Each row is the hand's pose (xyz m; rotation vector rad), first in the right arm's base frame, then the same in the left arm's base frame.
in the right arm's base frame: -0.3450 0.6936 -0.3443 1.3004 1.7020 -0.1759
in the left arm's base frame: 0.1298 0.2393 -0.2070 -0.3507 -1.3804 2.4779
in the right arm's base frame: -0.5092 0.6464 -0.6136 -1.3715 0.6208 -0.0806
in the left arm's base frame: -0.0163 0.3698 0.0447 1.4354 -2.2645 -0.4582
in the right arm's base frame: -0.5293 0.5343 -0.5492 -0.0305 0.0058 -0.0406
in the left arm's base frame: 0.0959 0.3273 0.0970 -1.1530 1.9678 -0.6295
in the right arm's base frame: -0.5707 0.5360 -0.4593 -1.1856 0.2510 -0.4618
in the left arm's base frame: 0.1822 0.3596 0.0609 2.0978 -2.1304 -0.2838
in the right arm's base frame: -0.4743 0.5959 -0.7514 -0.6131 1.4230 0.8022
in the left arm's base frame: -0.1169 0.3208 0.1458 -0.1242 -2.6042 0.2236
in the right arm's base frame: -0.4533 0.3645 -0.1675 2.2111 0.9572 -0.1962
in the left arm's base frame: 0.4648 0.1577 -0.0271 0.6045 0.4853 -2.6237
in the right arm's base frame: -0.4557 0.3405 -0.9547 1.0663 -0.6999 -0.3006
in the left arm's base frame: -0.1696 0.1854 0.4387 -0.7367 0.6632 -1.0874
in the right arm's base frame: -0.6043 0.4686 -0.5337 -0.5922 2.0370 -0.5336
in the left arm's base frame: 0.1637 0.3580 0.1652 0.5838 -1.4878 0.8496
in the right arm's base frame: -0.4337 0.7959 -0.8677 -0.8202 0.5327 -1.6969
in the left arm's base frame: -0.3197 0.3925 0.0514 2.3450 -0.7950 0.6659
